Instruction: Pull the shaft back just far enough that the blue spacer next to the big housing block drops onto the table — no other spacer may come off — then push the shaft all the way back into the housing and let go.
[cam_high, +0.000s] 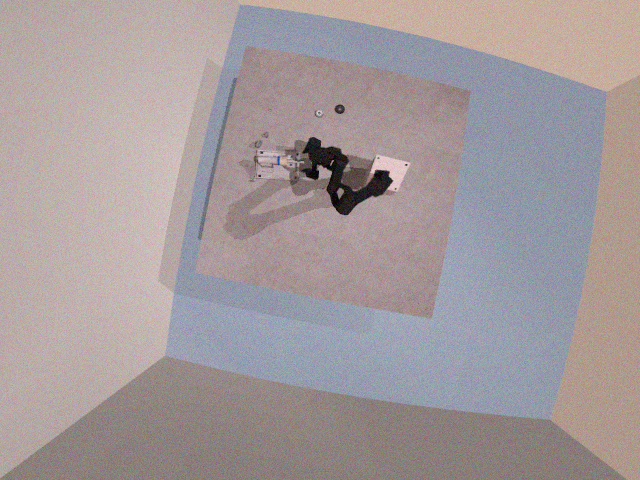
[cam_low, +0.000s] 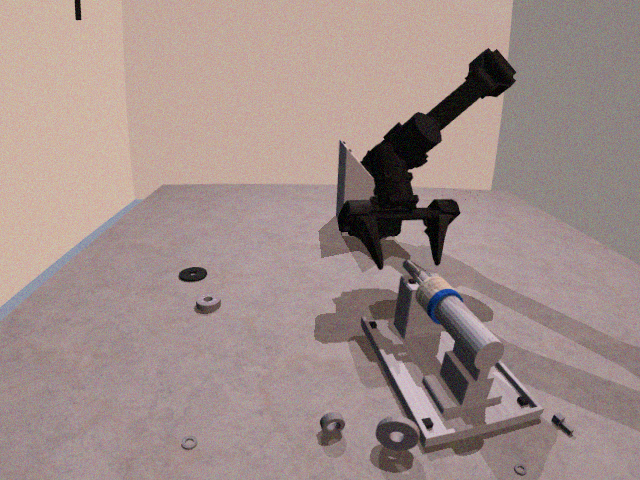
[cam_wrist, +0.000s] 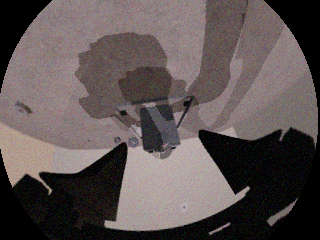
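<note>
Right now the thin shaft is 80 mm ahead of my gripper tip. The rest, counted from my gripper tip: grey ring 50 mm behind, 300 mm to the right, 70 mm below; then bolt 260 mm ahead, 100 mm to the left, 80 mm below; then cream spacer 100 mm ahead.
</note>
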